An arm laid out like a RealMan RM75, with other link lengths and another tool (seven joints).
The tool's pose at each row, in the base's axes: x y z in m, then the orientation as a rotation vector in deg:
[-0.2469, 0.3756, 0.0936, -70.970, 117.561, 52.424]
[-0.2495, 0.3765, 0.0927, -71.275, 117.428, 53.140]
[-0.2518, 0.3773, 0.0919, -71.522, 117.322, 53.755]
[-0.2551, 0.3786, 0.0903, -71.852, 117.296, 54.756]
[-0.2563, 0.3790, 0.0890, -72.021, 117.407, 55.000]
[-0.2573, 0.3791, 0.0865, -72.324, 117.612, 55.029]
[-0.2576, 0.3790, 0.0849, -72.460, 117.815, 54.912]
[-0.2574, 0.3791, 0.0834, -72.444, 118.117, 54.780]
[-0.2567, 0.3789, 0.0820, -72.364, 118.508, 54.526]
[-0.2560, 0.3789, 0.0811, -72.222, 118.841, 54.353]
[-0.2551, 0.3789, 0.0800, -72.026, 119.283, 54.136]
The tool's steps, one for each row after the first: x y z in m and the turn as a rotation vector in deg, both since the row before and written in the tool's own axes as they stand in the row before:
[0.0013, 0.0024, 0.0009, -0.622, -0.010, 0.015]
[0.0011, 0.0021, 0.0009, -0.529, -0.009, 0.025]
[0.0019, 0.0030, 0.0017, -0.839, 0.053, 0.158]
[0.0013, 0.0008, 0.0010, -0.244, 0.147, 0.069]
[0.0022, 0.0002, 0.0015, -0.148, 0.314, 0.000]
[0.0014, -0.0002, 0.0009, 0.021, 0.233, 0.025]
[0.0010, -0.0006, 0.0010, 0.086, 0.218, 0.142]
[0.0008, -0.0011, 0.0007, 0.193, 0.258, 0.183]
[0.0004, -0.0009, 0.0006, 0.161, 0.173, 0.201]
[0.0004, -0.0011, 0.0007, 0.207, 0.225, 0.274]

